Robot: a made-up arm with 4 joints.
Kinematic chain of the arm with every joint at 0, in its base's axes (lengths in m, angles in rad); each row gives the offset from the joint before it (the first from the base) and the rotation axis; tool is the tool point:
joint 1: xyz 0 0 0.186 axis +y
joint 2: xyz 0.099 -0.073 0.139 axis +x
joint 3: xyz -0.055 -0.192 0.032 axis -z
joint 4: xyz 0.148 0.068 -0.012 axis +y
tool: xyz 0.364 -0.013 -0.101
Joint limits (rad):
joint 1: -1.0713..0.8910
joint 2: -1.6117..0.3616
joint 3: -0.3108..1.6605
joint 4: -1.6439..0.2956
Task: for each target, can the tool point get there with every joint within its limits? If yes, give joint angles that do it. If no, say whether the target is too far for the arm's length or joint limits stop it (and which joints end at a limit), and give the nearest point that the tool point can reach.
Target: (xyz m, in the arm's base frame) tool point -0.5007 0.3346 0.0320
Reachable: no: joint limits stop it (at a limit: joint 1, joint 2, joint 3, joint 4) | nearest point -0.4370 0.3342 0.5143 | short by 0.486 m
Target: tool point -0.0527 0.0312 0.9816
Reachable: yes | joints -0.4153 -1.2743 1.1351 -1.0222
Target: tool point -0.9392 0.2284 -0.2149
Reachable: no: too far | nearest point -0.6066 0.2494 0.5883 | short by 0.870 m
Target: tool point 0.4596 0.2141 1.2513
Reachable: no: too far | nearest point 0.3318 0.0937 0.9550 | short by 0.344 m
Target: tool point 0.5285 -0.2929 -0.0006
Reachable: yes | joints 0.5187 -0.3129 0.1189 0.0662
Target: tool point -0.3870 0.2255 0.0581
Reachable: no: joint limits stop it (at a limit: joint 1, joint 2, joint 3, joint 4) | nearest point -0.4370 0.3342 0.5143 | short by 0.472 m
